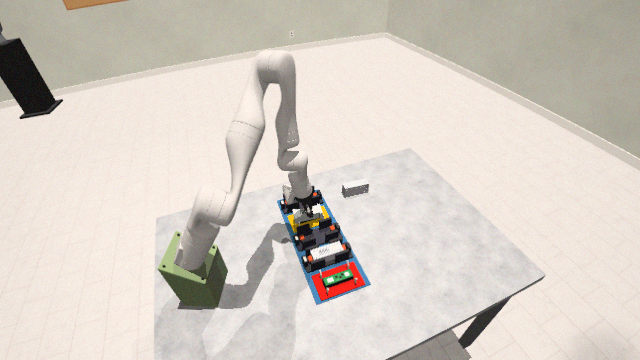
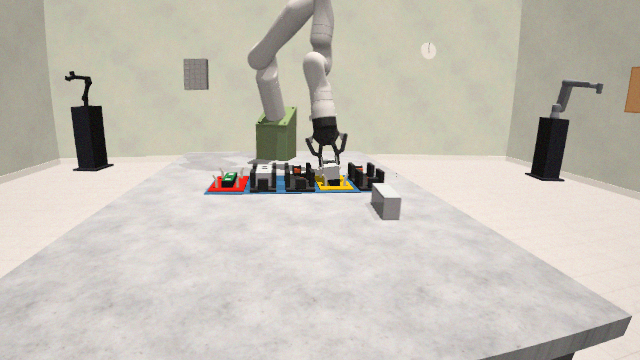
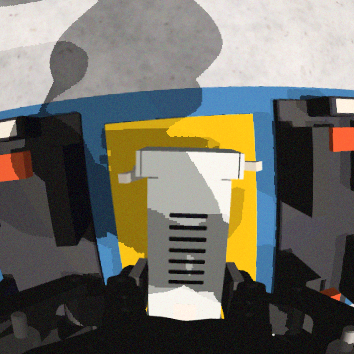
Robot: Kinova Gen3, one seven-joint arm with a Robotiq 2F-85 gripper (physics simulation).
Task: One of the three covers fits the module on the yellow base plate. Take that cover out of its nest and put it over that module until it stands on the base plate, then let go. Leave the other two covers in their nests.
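Pixels of known places: gripper, fingertip midpoint: (image 1: 310,212) (image 2: 330,168) (image 3: 185,276); arm's base, origin of the base link: (image 1: 189,257) (image 2: 275,115).
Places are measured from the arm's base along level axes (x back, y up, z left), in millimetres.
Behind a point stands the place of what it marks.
Observation:
My gripper (image 1: 307,212) @[y -144, x -434, z 238 mm] (image 2: 330,162) @[y -144, x -434, z 238 mm] (image 3: 185,276) @[y -144, x -434, z 238 mm] is shut on a white cover with dark slots (image 2: 330,171) @[y -144, x -483, z 238 mm] (image 3: 187,200) @[y -130, x -386, z 233 mm]. It holds the cover above the yellow base plate (image 2: 321,186) @[y -190, x -491, z 212 mm] (image 3: 243,131) @[y -190, x -351, z 278 mm]. Part of a dark module (image 2: 334,183) @[y -181, x -484, z 251 mm] shows below the cover; the rest is hidden, and a gap seems to remain under the cover's lower edge. Light posts (image 3: 254,166) @[y -152, x -370, z 273 mm] stick out on both sides of it. Another white cover (image 1: 327,250) @[y -146, x -461, z 31 mm] (image 2: 265,172) @[y -145, x -515, z 47 mm] sits in the nest beside the red plate. The middle nest (image 1: 320,237) @[y -185, x -454, z 129 mm] (image 2: 300,183) @[y -169, x -539, z 151 mm] and the far nest (image 2: 365,183) @[y -186, x -457, z 350 mm] show no cover.
A grey-white box (image 1: 355,189) @[y -192, x -681, z 379 mm] (image 2: 386,201) @[y -151, x -737, z 356 mm] lies on the table off the blue board (image 1: 366,284) @[y -194, x -571, z -114 mm] (image 3: 225,97) @[y -194, x -328, z 264 mm]. The red plate (image 1: 325,293) @[y -190, x -419, z -116 mm] (image 2: 214,188) @[y -190, x -544, z -101 mm] bears a green-topped module (image 1: 338,277) @[y -170, x -477, z -76 mm] (image 2: 229,178) @[y -169, x -502, z -67 mm] and posts. Black nest walls stand on both sides of the yellow plate.

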